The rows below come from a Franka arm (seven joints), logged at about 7 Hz.
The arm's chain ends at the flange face. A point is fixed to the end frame.
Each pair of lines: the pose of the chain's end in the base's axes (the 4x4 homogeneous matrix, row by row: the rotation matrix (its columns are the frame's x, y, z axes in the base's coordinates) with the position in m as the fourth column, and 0 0 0 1 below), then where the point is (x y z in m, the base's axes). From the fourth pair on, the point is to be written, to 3 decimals.
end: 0.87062 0.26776 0.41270 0.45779; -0.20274 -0.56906 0.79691 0.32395; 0.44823 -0.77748 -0.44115 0.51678; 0 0 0 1
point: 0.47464 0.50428 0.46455
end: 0.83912 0.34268 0.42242 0.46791; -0.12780 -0.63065 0.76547 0.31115; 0.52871 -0.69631 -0.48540 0.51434; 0 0 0 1
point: 0.48357 0.48616 0.44611
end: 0.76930 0.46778 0.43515 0.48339; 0.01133 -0.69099 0.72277 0.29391; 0.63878 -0.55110 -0.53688 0.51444; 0 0 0 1
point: 0.49723 0.45867 0.42394
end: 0.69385 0.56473 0.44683 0.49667; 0.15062 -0.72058 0.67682 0.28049; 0.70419 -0.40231 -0.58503 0.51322; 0 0 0 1
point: 0.510 0.433 0.403
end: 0.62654 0.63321 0.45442 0.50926; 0.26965 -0.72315 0.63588 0.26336; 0.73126 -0.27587 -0.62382 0.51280; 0 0 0 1
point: 0.523 0.403 0.387
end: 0.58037 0.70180 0.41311 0.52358; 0.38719 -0.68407 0.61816 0.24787; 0.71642 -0.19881 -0.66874 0.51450; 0 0 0 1
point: 0.529 0.377 0.377
